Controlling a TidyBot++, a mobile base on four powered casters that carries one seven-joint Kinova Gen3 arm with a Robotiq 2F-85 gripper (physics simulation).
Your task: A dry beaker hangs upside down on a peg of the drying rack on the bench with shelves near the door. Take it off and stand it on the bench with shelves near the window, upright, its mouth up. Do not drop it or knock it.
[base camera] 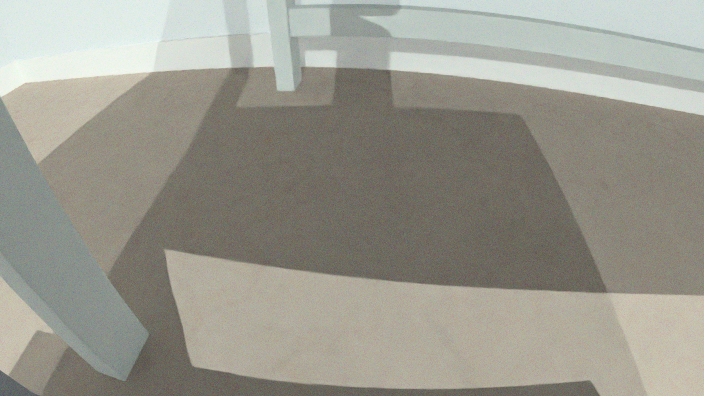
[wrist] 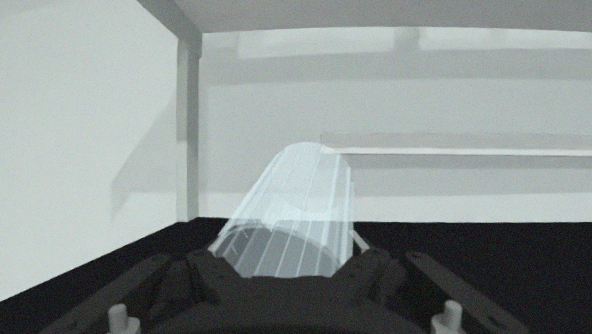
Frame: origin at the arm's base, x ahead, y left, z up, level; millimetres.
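Where they show: gripper, fingertip midpoint: (wrist: pixel 289 244).
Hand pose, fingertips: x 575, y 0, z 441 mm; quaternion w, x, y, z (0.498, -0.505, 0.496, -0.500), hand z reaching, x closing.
Note:
Each offset is from my fingertips to the centre of the thing. "spot": to the spot under its first point. Level surfaces: height alone.
A clear, faceted beaker @(dx -10, dy -5, dz +22 mm) (wrist: pixel 311 187) is between the fingers of my gripper (wrist: pixel 289 244), which is shut on it. In the wrist view it leans slightly, its far end higher in the picture. I cannot tell for sure which end is the mouth. Behind and below it is the black top of a bench with shelves @(dz -75 mm) (wrist: pixel 475 280). I cannot tell whether the beaker touches the bench top; the part between and below the fingers is hidden by the gripper. The drying rack does not show in either view, and the beaker does not show in the base view.
A grey shelf underside @(spot: dx +291, dy -200, dz +363 mm) (wrist: pixel 390 15) spans overhead, with a pale post (wrist: pixel 192 135) at the left. A thin white ledge (wrist: pixel 460 151) runs behind the beaker at the right. In the base view a near leg @(spot: dx -323, dy +236, dz -698 mm) (base camera: pixel 75 260), a far leg @(spot: dx +276, dy +202, dz -743 mm) (base camera: pixel 283 50) and a low rail (base camera: pixel 490 35) show.

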